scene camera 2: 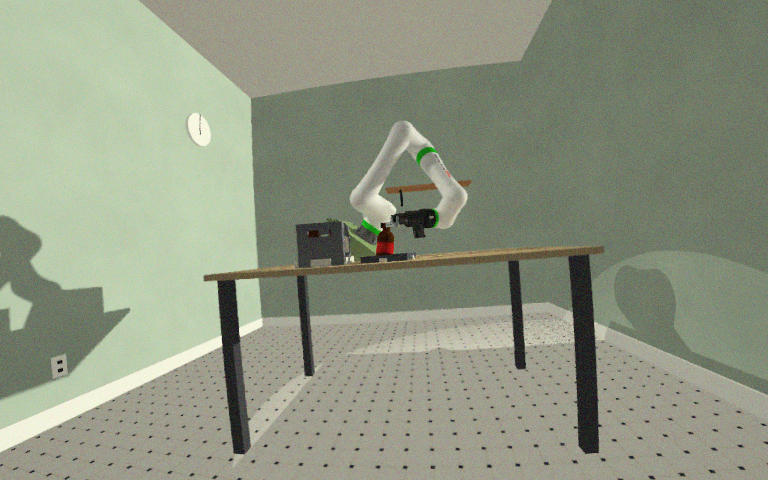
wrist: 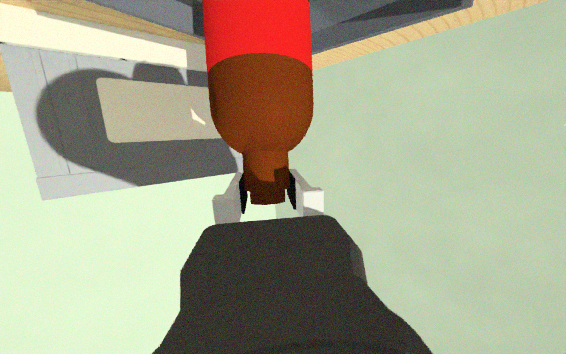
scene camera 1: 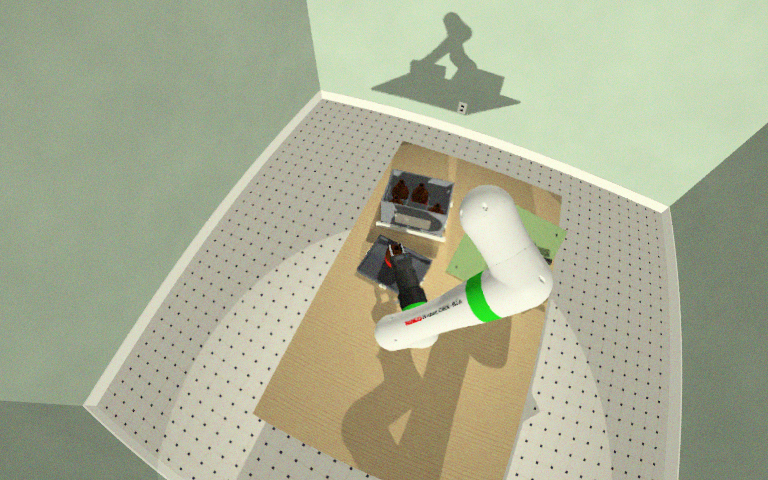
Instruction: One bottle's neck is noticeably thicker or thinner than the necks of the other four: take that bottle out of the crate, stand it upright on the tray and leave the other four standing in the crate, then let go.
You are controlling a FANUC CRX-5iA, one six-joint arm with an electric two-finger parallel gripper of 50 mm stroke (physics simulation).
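Places are measured from the arm's base along level axes (x left, y ahead, z down), in centimetres.
Pixels of known places: gripper, fingertip midpoint: [scene camera 2: 383, 225] [wrist: 266, 183] [scene camera 1: 395, 244]; arm's base, origin of the base link: [scene camera 2: 364, 238].
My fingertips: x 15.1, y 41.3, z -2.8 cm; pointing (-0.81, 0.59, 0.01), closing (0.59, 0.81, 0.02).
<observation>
For each thing: its middle in the pictures, then the offset to it from my fingertips. Level surfaces: height alone.
- brown bottle with a red label, body centre: [wrist: 262, 96] [scene camera 1: 395, 254] [scene camera 2: 385, 240] dy -0.4, dx +0.5, dz +6.7 cm
- grey crate, body centre: [wrist: 167, 119] [scene camera 1: 417, 204] [scene camera 2: 326, 245] dy -0.5, dx -26.1, dz +6.7 cm
- wooden table, its level: dz +15.7 cm
A brown bottle with a red label [scene camera 1: 387, 261] [scene camera 2: 385, 247] [wrist: 260, 100] is upright at the dark tray [scene camera 1: 419, 266] [scene camera 2: 403, 257] [wrist: 425, 14]. Its base looks level with the tray, but contact is too small to judge. My gripper [scene camera 1: 395, 247] [scene camera 2: 388, 222] [wrist: 266, 183] reaches in sideways and is shut on the bottle's neck, just under its mouth. The grey crate [scene camera 1: 386, 213] [scene camera 2: 317, 249] [wrist: 25, 107] stands beside the tray. Several brown bottles, among them one at the back left [scene camera 1: 399, 189] and one beside it [scene camera 1: 419, 194], stand in the crate; its near wall partly hides others.
A green board [scene camera 1: 538, 225] [scene camera 2: 360, 236] lies beside the crate and tray under the arm's base. The arm [scene camera 1: 447, 314] [scene camera 2: 453, 195] bends over the wooden table [scene camera 1: 317, 350] [scene camera 2: 509, 254]. A brown shelf [scene camera 2: 419, 187] shows behind the arm in scene camera 2.
</observation>
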